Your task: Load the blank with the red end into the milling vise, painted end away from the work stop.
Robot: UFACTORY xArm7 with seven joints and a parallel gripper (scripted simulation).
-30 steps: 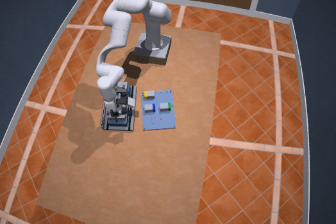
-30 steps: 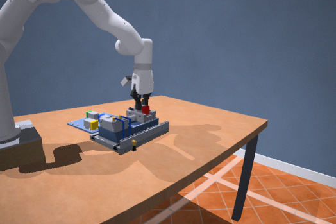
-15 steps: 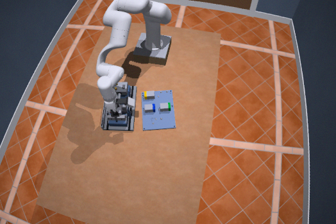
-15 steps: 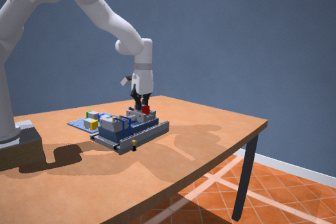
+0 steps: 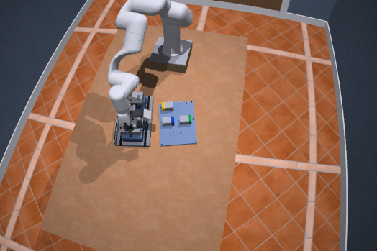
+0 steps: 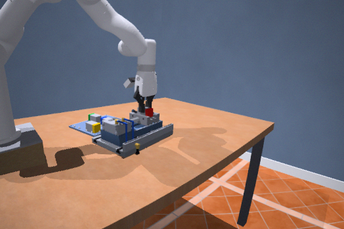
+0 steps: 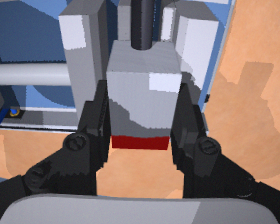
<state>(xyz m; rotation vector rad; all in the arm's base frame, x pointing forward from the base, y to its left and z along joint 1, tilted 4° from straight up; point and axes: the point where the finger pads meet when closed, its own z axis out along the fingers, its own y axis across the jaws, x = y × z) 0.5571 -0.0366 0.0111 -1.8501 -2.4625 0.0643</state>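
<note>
My hand is 20 mm above the red-ended blank. The rest, counted from my hand: hosed block 160 mm behind, 50 mm to the right, 50 mm below; then work stop rod 40 mm to the left, 30 mm below, 10 mm behind; then grey end block 50 mm below, 30 mm behind, 10 mm to the right.
</note>
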